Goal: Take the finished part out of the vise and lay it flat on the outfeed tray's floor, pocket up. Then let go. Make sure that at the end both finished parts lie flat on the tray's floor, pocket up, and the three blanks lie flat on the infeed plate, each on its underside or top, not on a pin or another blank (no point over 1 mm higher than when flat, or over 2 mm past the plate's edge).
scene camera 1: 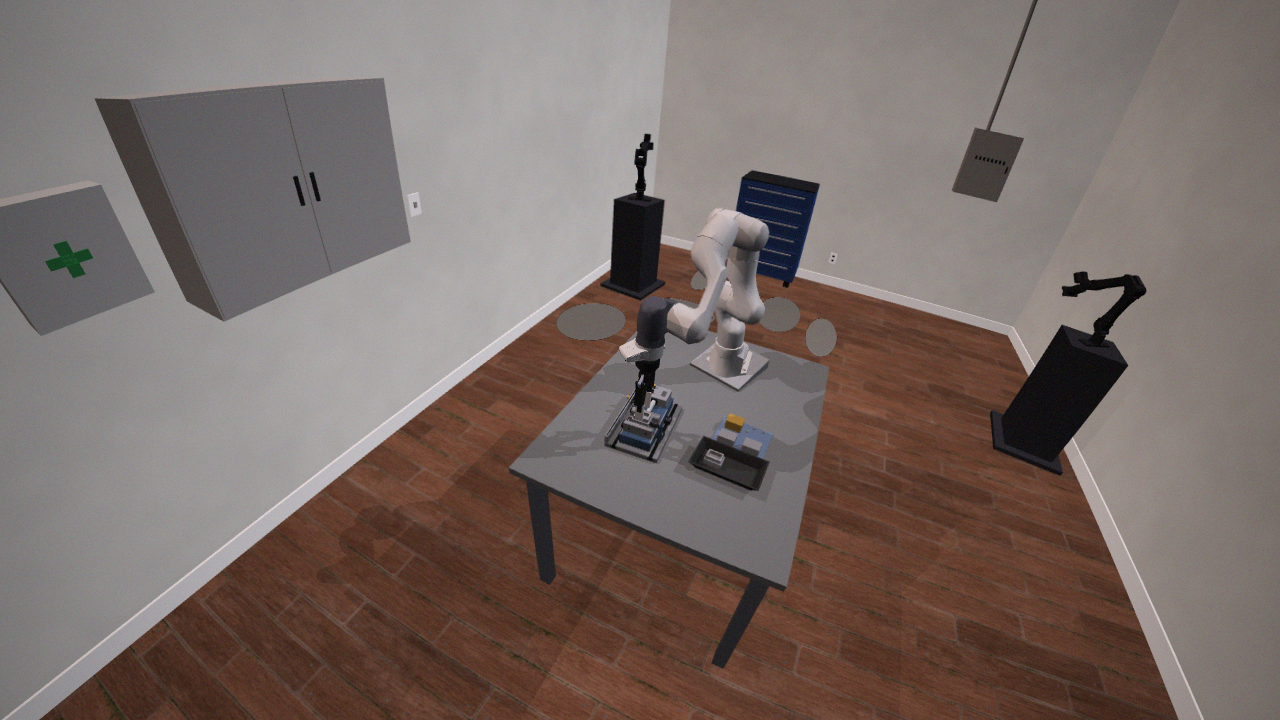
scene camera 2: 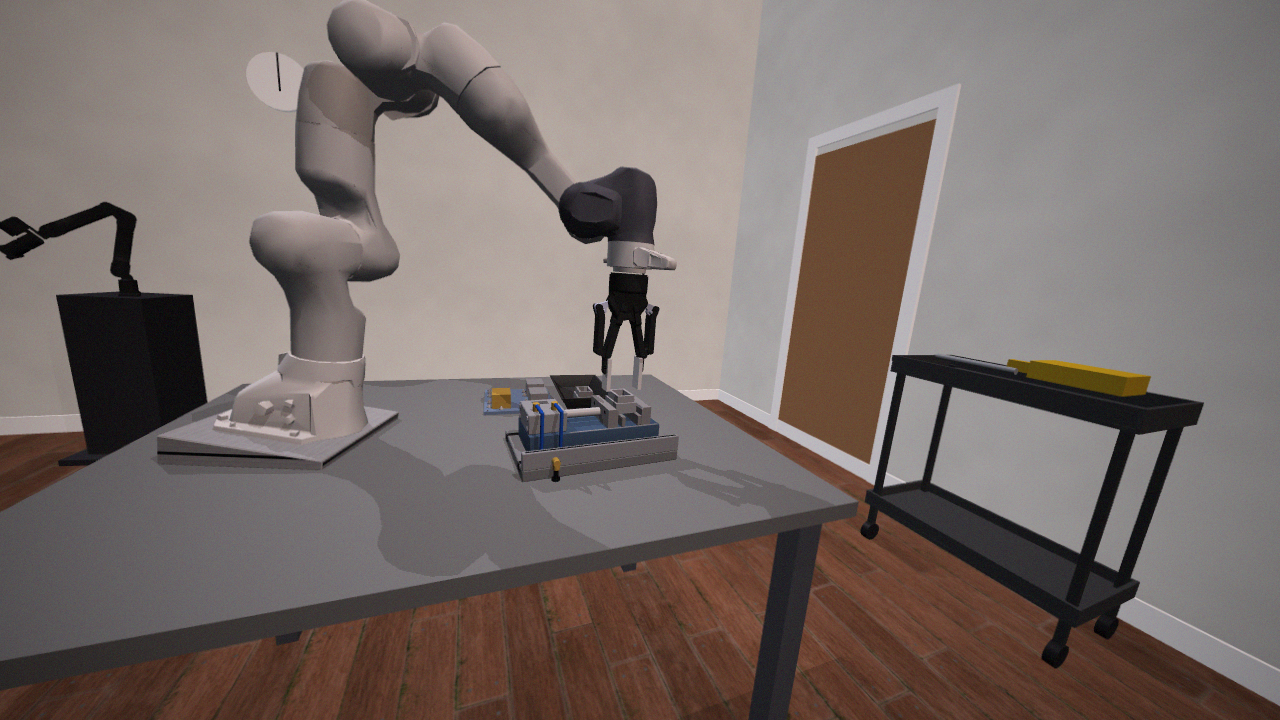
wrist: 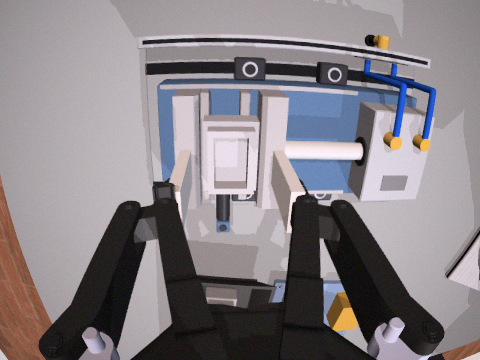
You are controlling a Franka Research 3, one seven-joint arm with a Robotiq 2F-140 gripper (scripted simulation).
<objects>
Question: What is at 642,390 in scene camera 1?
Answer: My gripper.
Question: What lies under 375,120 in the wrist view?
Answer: A vise cylinder.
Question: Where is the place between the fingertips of my gripper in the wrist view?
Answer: At 232,167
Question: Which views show my gripper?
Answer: Scene camera 1, scene camera 2 and the wrist view: all of them.
</objects>
